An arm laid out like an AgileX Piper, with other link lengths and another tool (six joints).
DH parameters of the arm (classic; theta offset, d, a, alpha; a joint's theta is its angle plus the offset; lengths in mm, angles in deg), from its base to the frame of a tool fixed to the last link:
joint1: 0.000 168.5 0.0 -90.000
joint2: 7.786 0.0 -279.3 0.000
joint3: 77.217 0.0 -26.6 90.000
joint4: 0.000 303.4 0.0 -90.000
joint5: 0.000 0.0 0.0 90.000
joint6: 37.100 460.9 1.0 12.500
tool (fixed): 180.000 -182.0 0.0 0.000
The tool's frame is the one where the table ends.
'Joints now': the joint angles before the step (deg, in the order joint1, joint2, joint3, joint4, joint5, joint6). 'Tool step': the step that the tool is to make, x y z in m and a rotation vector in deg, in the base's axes. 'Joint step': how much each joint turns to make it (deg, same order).
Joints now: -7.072, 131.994, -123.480, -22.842, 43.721, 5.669
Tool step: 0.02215, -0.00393, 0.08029, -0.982, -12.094, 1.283
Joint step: -0.886, -3.689, 0.189, -1.204, -8.777, 2.250
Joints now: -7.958, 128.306, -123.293, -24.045, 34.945, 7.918
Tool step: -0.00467, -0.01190, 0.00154, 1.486, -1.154, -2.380
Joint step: -0.693, -1.239, 2.343, -1.814, -1.137, 4.202
